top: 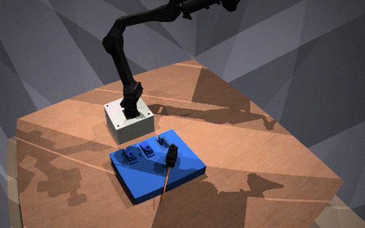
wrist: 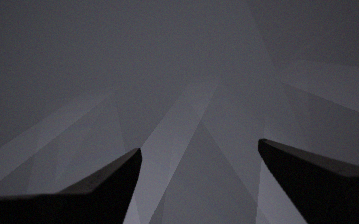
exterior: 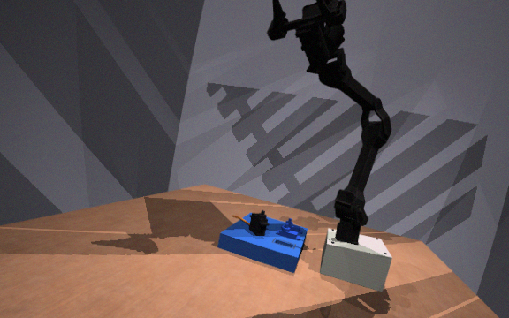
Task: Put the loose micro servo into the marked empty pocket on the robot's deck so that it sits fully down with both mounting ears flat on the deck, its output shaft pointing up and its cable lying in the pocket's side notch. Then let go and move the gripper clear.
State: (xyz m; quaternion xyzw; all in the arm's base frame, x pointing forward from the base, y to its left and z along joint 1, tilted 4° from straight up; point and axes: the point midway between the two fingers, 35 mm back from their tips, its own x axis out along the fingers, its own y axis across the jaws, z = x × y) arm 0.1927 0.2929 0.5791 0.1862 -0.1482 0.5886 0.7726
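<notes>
The blue robot deck lies 660 mm below my gripper tip, 320 mm to the right of it and 50 mm ahead of it.
</notes>
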